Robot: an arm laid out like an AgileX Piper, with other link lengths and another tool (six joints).
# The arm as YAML. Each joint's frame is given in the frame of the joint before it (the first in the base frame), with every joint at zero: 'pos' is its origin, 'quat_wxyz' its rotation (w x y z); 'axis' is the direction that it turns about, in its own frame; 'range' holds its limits. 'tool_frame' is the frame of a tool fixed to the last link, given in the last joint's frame.
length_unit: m
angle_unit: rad
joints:
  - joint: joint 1
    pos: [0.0, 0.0, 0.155]
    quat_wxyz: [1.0, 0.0, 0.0, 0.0]
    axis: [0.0, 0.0, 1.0]
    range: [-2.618, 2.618]
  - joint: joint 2
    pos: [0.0, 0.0, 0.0]
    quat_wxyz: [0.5, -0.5, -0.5, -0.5]
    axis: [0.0, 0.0, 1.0]
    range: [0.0, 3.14]
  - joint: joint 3
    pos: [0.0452, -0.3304, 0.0]
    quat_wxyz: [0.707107, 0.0, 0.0, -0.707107]
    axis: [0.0, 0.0, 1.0]
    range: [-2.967, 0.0]
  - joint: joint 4
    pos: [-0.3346, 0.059, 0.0]
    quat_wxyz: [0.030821, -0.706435, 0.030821, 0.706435]
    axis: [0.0, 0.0, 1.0]
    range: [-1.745, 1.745]
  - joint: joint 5
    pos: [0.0, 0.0, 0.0]
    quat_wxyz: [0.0, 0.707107, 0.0, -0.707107]
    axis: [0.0, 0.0, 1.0]
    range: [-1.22, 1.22]
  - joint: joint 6
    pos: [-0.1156, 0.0, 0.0]
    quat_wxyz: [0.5, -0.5, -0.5, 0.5]
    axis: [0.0, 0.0, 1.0]
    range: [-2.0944, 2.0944]
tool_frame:
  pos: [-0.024, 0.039, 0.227]
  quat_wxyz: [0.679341, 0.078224, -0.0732, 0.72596]
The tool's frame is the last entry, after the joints.
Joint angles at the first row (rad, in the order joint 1, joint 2, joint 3, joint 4, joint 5, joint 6):
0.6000, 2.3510, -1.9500, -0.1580, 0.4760, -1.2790
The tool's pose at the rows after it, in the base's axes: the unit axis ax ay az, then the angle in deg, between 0 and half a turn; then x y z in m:
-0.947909 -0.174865 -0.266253 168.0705 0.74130 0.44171 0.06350
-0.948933 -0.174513 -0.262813 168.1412 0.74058 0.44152 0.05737
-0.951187 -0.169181 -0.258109 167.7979 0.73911 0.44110 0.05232
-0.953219 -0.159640 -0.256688 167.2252 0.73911 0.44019 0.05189
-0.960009 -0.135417 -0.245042 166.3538 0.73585 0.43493 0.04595
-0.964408 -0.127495 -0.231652 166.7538 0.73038 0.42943 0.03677
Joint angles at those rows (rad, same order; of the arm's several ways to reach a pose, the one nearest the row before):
0.6000, 2.3560, -1.9500, -0.1580, 0.4710, -1.2780
0.6000, 2.3630, -1.9500, -0.1560, 0.4710, -1.2780
0.6000, 2.3670, -1.9490, -0.1490, 0.4730, -1.2700
0.6000, 2.3670, -1.9490, -0.1490, 0.4730, -1.2480
0.6000, 2.3670, -1.9490, -0.1480, 0.4920, -1.1950
0.6000, 2.3670, -1.9440, -0.1470, 0.5160, -1.1800

